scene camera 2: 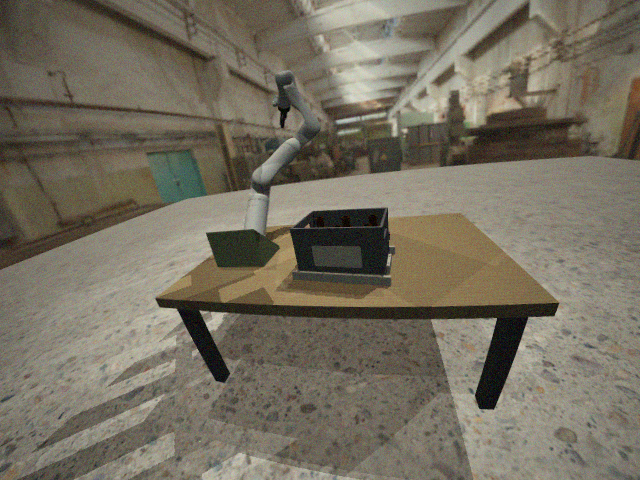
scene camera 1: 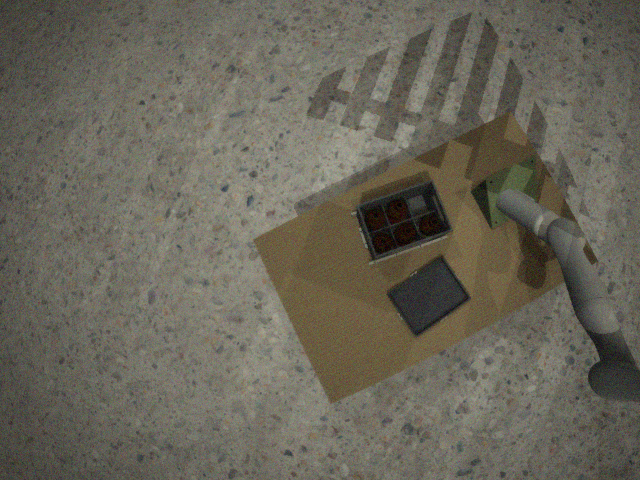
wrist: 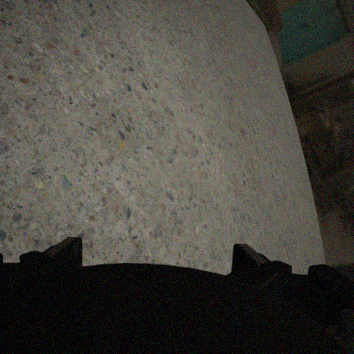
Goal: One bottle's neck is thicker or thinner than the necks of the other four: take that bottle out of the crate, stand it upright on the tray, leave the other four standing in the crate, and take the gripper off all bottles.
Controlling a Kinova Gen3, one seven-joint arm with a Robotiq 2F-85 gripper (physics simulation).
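Seen in the pictures: gripper, fingertip midpoint: (scene camera 2: 283, 123) (wrist: 156, 258); arm's base at its link origin: (scene camera 2: 253, 240) (scene camera 1: 506, 200).
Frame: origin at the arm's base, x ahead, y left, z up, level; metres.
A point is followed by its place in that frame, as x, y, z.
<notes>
The dark crate (scene camera 1: 440, 205) @(0.273, -0.069, 0.094) (scene camera 2: 336, 237) @(0.404, -0.169, 0.072) stands on the table. Brown bottles stand in it in two rows: in scene camera 1, one bottle (scene camera 1: 374, 219) @(0.495, -0.113, 0.087) and another bottle (scene camera 1: 397, 209) @(0.407, -0.117, 0.067) are in the upper row, and a bottle (scene camera 1: 382, 241) @(0.501, -0.035, 0.089), a bottle (scene camera 1: 405, 233) @(0.419, -0.030, 0.086) and a bottle (scene camera 1: 429, 224) @(0.327, -0.027, 0.067) are in the lower row. The upper right compartment is empty. Neck thickness cannot be told. The dark tray (scene camera 1: 429, 295) @(0.399, 0.208, -0.069) lies bare below the crate in scene camera 1. My gripper (scene camera 2: 282, 124) @(-0.098, 0.759, 0.516) (wrist: 156, 258) @(-0.098, 0.759, 0.516) is open and empty, high above the table and away from the crate; the arm hides it in scene camera 1.
A green wedge-shaped block (scene camera 1: 519, 178) @(-0.063, -0.051, 0.041) (scene camera 2: 236, 250) @(-0.019, -0.097, 0.000) stands on the wooden table (scene camera 1: 320, 289) @(0.769, 0.030, -0.074) (scene camera 2: 449, 258) @(0.741, -0.028, -0.074), beside the crate and near the arm. Light grey strips (scene camera 2: 341, 277) @(0.407, -0.181, -0.054) run along the crate's foot. The wrist view shows speckled floor (wrist: 150, 150) and part of a wall.
</notes>
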